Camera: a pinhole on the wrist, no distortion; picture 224 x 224 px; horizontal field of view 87.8 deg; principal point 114.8 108.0 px. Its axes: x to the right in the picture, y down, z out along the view. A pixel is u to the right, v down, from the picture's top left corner.
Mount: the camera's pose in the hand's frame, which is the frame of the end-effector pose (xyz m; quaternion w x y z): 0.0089 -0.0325 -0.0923 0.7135 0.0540 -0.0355 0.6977
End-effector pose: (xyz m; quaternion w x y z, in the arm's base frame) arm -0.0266 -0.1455 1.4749 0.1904 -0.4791 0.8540 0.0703
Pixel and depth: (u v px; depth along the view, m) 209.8 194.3 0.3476
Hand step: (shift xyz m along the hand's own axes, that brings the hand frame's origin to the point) -0.2333 0.2102 0.2952
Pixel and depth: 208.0 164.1 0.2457
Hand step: -0.0987 0.1340 0.1794
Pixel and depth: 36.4 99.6 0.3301
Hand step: 0.0355 -0.2953 0.2064
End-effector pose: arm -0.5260 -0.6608 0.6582 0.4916 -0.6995 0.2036 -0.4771
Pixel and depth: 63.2 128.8 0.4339
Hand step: -0.0625 -0.2766 0.3159
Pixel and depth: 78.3 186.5 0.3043
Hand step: -0.1910 -0.1614 0.2031
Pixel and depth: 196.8 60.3 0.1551
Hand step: 0.0789 0.0549 0.0735
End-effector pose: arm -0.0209 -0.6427 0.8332 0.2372 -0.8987 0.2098 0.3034
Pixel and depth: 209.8 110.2 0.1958
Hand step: 0.0139 0.1013 0.1221
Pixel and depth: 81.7 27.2 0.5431
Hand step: 0.3954 -0.2622 0.4164
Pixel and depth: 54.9 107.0 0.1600
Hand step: 0.0123 -0.1344 0.0559
